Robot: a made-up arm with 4 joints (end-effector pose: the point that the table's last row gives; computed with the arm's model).
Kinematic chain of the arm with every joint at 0, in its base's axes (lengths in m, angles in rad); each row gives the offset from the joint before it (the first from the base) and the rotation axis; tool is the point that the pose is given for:
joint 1: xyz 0 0 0.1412 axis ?
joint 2: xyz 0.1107 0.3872 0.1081 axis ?
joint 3: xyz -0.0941 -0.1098 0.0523 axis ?
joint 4: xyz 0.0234 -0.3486 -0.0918 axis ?
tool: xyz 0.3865 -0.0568 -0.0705
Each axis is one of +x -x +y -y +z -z.
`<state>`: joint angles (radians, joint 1 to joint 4).
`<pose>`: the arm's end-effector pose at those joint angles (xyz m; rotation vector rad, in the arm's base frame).
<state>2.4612 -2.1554 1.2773 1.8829</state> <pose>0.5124 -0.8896 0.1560 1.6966 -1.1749 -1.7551</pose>
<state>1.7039 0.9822 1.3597 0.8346</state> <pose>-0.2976 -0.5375 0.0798 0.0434 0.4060 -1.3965</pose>
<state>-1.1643 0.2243 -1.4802 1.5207</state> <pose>-0.1006 -0.2743 0.1428 -1.9098 1.8455 0.1025</pose>
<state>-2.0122 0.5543 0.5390 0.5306</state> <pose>0.0980 0.3432 0.2485 -2.5312 -1.0237 -0.0608</pose>
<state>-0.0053 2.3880 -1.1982 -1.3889</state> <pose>-0.0938 0.7414 -0.1425 -1.7662 0.9868 2.1336</pose>
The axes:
joint 1: +x
joint 2: -z
joint 3: -y
joint 4: -x

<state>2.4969 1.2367 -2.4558 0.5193</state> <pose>-0.5628 -0.5360 0.5474 -1.4003 -0.6422 -1.9952</pose>
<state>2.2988 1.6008 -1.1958 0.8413</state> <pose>-0.4369 -0.0996 0.6383 1.9557 1.6951 1.1185</pose>
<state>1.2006 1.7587 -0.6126 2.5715</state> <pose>-0.3749 0.1566 0.3325 -0.4719 1.4699 0.9448</pose>
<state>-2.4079 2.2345 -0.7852 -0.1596</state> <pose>-0.3321 -0.6411 -0.1003 -0.5272 -1.8235 -0.9638</pose>
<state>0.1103 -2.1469 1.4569 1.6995</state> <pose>0.5592 0.5871 0.7743 0.3517 -1.6065 0.3506</pose>
